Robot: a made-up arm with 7 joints. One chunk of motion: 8 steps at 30 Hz.
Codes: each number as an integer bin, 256 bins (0 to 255) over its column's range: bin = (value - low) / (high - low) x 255, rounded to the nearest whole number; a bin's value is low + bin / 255 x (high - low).
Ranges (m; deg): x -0.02..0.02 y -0.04..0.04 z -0.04..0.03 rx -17..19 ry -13..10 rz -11..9
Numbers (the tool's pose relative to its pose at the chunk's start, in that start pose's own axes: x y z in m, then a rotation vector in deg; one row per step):
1: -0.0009 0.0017 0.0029 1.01 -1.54 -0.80
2: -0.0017 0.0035 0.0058 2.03 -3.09 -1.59
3: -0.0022 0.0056 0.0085 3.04 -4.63 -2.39
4: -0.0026 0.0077 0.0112 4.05 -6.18 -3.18
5: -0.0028 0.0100 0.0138 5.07 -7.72 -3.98
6: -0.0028 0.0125 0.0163 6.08 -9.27 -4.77
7: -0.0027 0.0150 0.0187 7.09 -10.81 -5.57
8: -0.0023 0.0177 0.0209 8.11 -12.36 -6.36
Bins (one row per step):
1: 122 133 156 128 127 130
2: 117 139 167 135 110 120
3: 113 145 177 142 93 110
4: 111 152 187 149 76 100
5: 110 159 196 156 59 90
6: 110 167 205 163 41 79
7: 110 175 214 171 24 69
8: 113 184 222 178 7 59

